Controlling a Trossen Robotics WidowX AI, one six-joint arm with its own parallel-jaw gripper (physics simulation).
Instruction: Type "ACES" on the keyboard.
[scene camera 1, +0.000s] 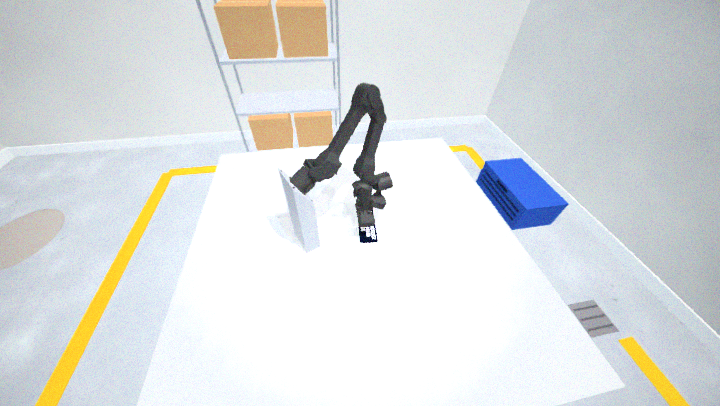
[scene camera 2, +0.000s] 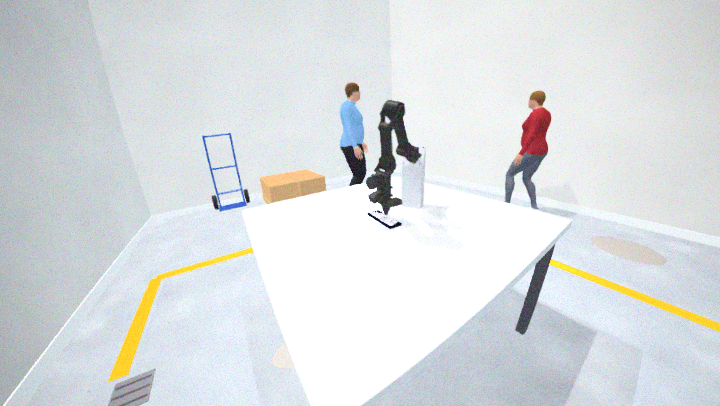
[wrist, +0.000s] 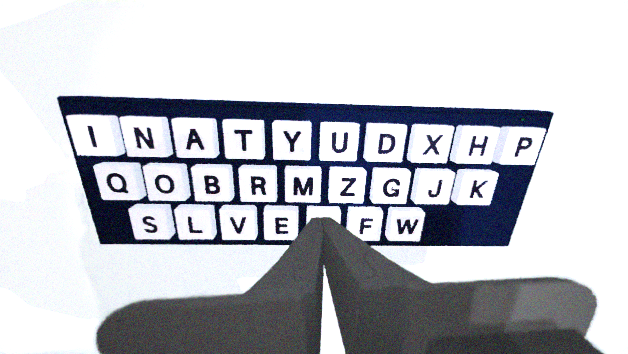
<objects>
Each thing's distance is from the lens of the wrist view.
my gripper (wrist: 320, 226): 0.11 m
key (wrist: 194, 137): 0.11 m
</objects>
